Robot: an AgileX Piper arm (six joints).
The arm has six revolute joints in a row. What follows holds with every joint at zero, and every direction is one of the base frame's. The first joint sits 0.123 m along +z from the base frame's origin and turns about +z. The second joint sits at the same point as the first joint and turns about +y. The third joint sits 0.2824 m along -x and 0.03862 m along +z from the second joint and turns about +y. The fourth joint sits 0.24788 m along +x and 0.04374 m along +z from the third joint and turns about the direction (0.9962, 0, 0.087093). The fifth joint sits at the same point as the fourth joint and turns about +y. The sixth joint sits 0.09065 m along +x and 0.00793 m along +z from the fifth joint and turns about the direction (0.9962, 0, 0.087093). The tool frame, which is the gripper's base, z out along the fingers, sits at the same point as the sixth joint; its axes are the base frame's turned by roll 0, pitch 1.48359 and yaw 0 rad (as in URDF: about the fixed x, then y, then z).
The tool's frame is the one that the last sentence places.
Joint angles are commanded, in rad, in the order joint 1, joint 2, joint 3, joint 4, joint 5, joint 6. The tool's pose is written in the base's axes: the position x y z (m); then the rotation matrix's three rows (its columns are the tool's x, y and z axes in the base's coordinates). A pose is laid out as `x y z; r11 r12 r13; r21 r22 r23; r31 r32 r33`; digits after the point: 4 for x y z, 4 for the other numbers.
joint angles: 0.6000 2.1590 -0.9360 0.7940 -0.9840 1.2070
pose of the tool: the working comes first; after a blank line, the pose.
Where each joint sits with the arm in this pose, in the base's axes (m; each line is computed from the numbers above, not from the rounded line before):
joint 1: 0.0000 0.0000 0.1230
joint 2: 0.0000 0.0000 0.1230
joint 3: 0.1558 0.1066 0.3365
joint 4: 0.2595 0.1775 0.1184
joint 5: 0.2595 0.1775 0.1184
joint 6: 0.3473 0.1721 0.0951
the tool: 0.3473 0.1721 0.0951

0.3473 0.1721 0.0951; 0.0493 0.2583 0.9648; 0.9977 0.0318 -0.0595; -0.0460 0.9655 -0.2561
